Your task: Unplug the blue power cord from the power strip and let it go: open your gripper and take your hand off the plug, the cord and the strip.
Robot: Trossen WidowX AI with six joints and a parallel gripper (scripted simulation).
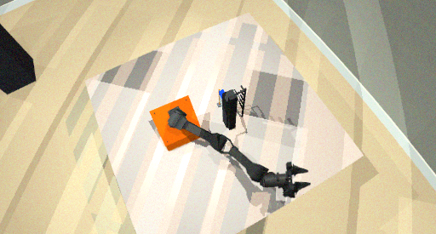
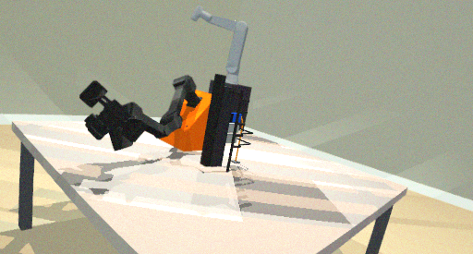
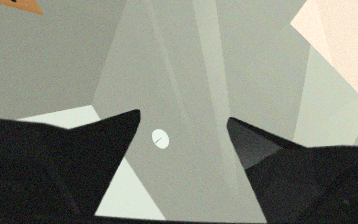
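Right now my gripper tip is 130 mm past the blue plug, 570 mm to the right of it and 30 mm above it.
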